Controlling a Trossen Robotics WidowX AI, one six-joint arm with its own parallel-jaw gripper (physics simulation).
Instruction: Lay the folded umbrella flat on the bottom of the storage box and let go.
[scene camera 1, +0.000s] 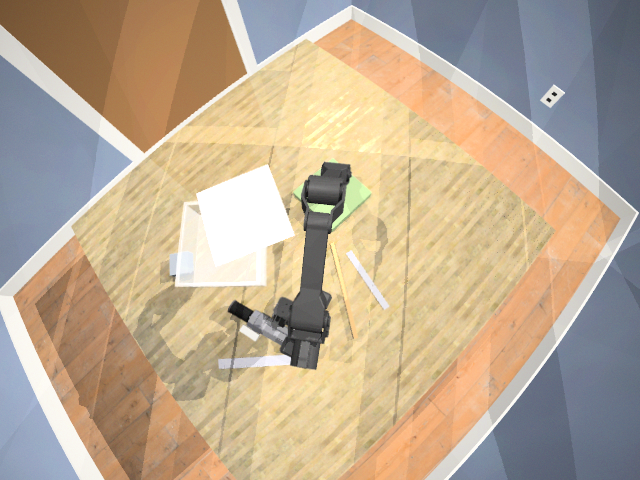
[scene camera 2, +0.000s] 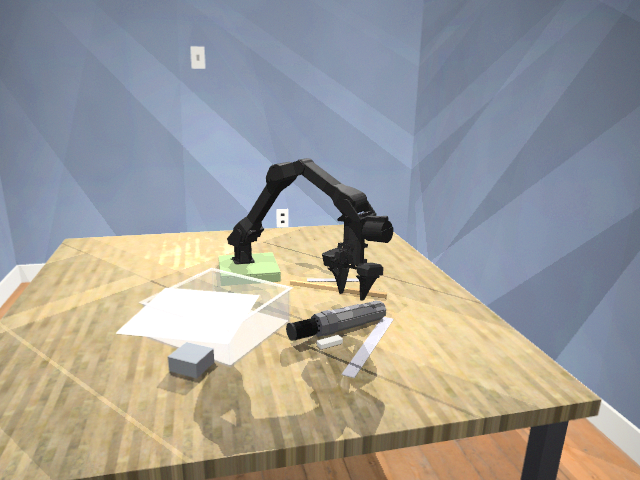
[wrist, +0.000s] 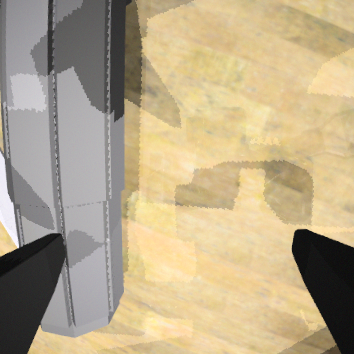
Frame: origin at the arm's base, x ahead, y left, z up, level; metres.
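Seen in the pictures: gripper, fingertip midpoint: (scene camera 2: 351, 297) (wrist: 179, 243); arm's base at its link origin: (scene camera 2: 243, 260).
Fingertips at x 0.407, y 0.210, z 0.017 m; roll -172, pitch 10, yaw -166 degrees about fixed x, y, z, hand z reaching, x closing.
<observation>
Offsets run from my fingertips to a thing's top centre. "*": to the spot under its first point.
The folded umbrella @[dx +0.075, dy -0.067, dz +0.009 m] (scene camera 1: 267, 326) (scene camera 2: 346, 317) (wrist: 85, 160), a grey faceted body with a black handle, lies on the table outside the box. My gripper (scene camera 2: 352, 295) (wrist: 179, 243) is open and empty, pointing down above the table beside the umbrella's grey end. In the wrist view the left fingertip overlaps the umbrella, while the right one is over bare wood; contact cannot be told. The arm hides the fingers in scene camera 1. The translucent storage box @[dx -0.021, dy -0.348, dz +0.047 m] (scene camera 1: 222, 283) (scene camera 2: 271, 310) stands apart from the umbrella, its handle end facing the box. A white square panel partly covers the box.
The panel @[* dx -0.139, dy -0.389, dz -0.046 m] (scene camera 1: 245, 214) (scene camera 2: 191, 312) overhangs the box. A blue-grey block @[dx +0.126, dy -0.436, dz -0.014 m] (scene camera 1: 180, 263) (scene camera 2: 191, 360) is beside the box. A white block @[dx +0.132, dy -0.113, dz -0.038 m] (scene camera 1: 249, 332) (scene camera 2: 329, 342) and pale strip @[dx +0.164, dy -0.020, dz -0.047 m] (scene camera 1: 253, 361) (scene camera 2: 368, 347) lie near the umbrella. A wooden stick @[dx -0.155, dy +0.023, dz -0.038 m] (scene camera 1: 343, 291) and second strip @[dx -0.224, dy +0.061, dz -0.048 m] (scene camera 1: 367, 280) lie nearer the base.
</observation>
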